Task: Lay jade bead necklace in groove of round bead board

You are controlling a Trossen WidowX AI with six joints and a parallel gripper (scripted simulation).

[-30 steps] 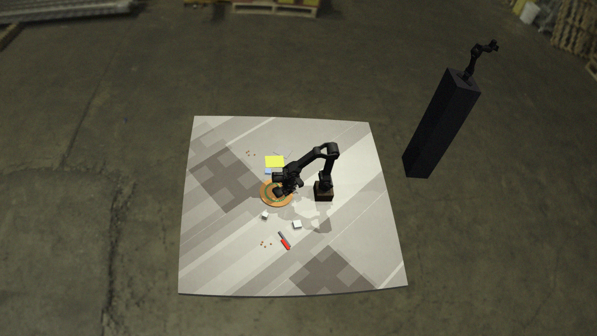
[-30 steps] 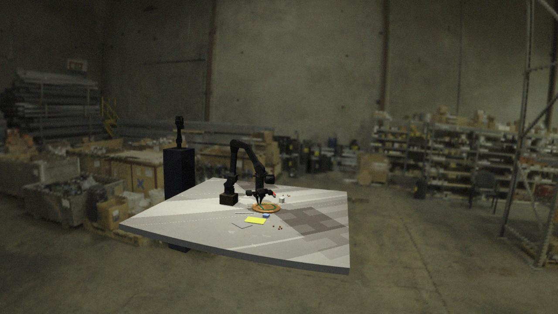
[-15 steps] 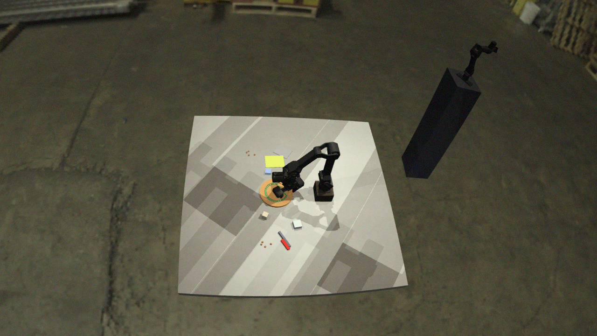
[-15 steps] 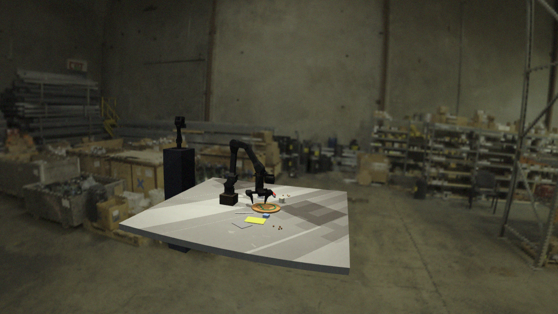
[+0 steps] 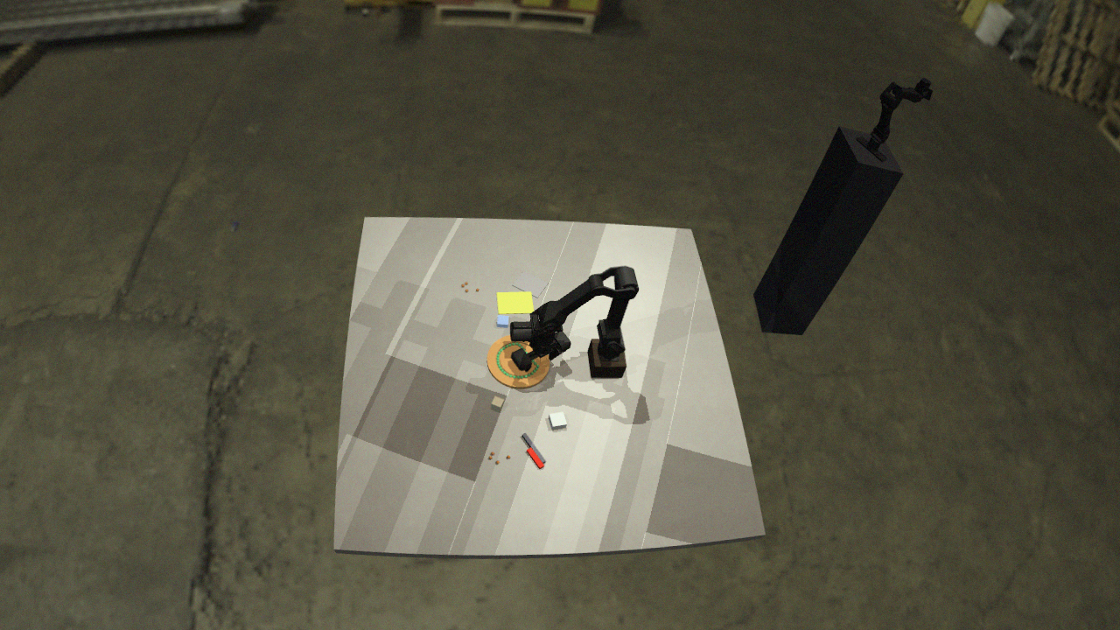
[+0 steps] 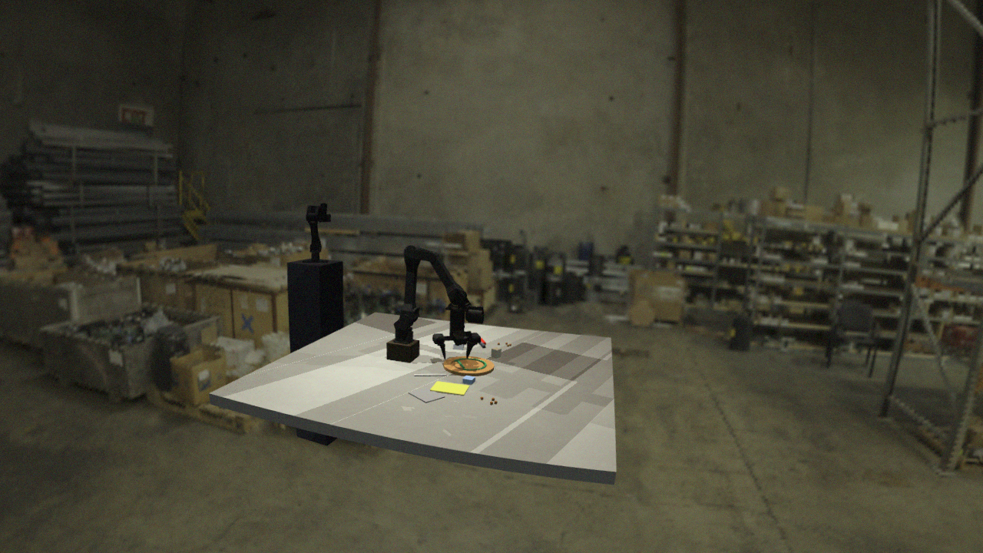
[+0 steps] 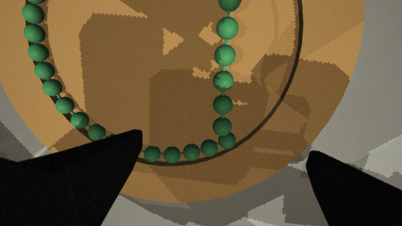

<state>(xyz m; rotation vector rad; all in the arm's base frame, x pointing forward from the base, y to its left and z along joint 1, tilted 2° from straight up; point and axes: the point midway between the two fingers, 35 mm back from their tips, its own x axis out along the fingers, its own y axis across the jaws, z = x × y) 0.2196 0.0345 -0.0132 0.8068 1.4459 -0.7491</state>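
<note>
My gripper tip is 120 mm short of the blue block, 170 mm to the left of it and 10 mm above it. Round my gripper tip: yellow pad (80 mm ahead, 260 mm to the right, 20 mm below); then white strip (40 mm behind, 170 mm to the right, 20 mm below); then cream cube (120 mm ahead, 150 mm to the left).
</note>
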